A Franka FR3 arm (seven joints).
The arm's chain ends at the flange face. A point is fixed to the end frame.
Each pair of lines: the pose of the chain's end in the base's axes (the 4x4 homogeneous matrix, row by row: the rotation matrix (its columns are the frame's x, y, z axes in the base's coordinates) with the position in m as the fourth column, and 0 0 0 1 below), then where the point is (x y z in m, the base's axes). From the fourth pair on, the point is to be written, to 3 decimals.
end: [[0.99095 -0.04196 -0.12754 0.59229], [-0.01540 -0.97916 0.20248 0.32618], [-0.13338 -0.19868 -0.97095 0.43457], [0 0 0 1]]
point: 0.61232 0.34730 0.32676
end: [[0.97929 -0.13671 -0.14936 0.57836], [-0.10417 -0.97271 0.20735 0.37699], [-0.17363 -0.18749 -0.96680 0.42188], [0 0 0 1]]
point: 0.59568 0.39562 0.31315
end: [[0.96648 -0.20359 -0.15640 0.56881], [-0.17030 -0.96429 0.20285 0.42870], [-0.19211 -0.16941 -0.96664 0.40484], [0 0 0 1]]
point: 0.58495 0.44461 0.29549
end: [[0.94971 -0.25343 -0.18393 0.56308], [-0.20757 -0.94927 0.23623 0.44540], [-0.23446 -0.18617 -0.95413 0.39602], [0 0 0 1]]
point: 0.576 0.464 0.287
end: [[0.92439 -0.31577 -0.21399 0.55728], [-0.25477 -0.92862 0.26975 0.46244], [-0.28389 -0.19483 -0.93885 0.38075], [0 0 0 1]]
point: 0.566 0.483 0.271
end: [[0.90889 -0.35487 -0.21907 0.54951], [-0.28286 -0.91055 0.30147 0.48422], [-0.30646 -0.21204 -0.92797 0.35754], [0 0 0 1]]
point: 0.557 0.507 0.248
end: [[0.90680 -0.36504 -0.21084 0.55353], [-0.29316 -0.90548 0.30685 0.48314], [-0.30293 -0.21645 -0.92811 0.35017], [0 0 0 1]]
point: 0.562 0.506 0.241
